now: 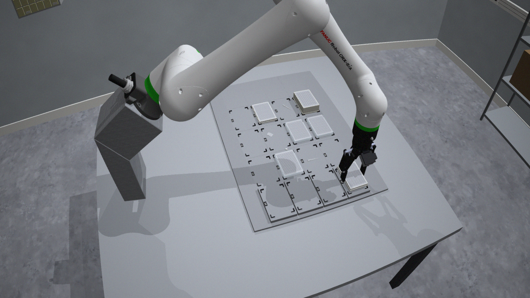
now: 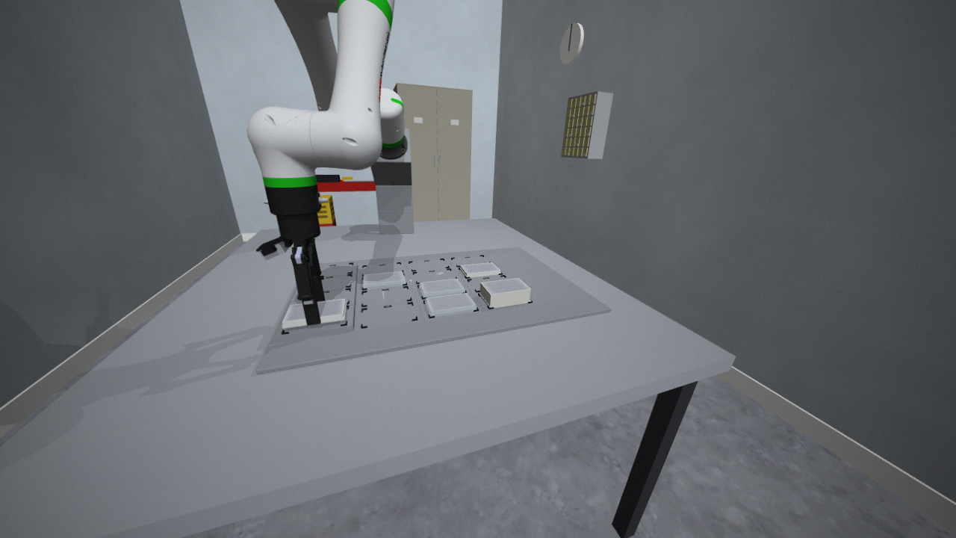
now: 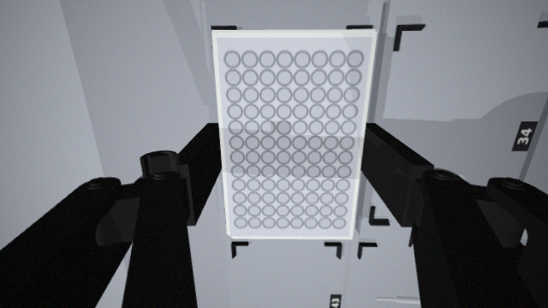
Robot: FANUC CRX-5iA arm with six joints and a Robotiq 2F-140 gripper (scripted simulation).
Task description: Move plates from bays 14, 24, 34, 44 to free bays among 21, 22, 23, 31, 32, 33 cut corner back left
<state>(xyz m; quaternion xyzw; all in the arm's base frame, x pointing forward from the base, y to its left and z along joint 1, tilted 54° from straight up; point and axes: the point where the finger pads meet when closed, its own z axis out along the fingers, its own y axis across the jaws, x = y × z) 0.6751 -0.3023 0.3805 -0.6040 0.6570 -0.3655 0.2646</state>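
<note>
My gripper is now 150 mm past the small white square, 390 mm to the right of it and 60 mm above it. From my hand the other things lie so: small white disc: 140 mm behind, 280 mm to the left, 60 mm below; thin white rod: 70 mm behind, 180 mm to the left, 50 mm below; bay label 34: 150 mm behind, 30 mm to the left, 40 mm below.
</note>
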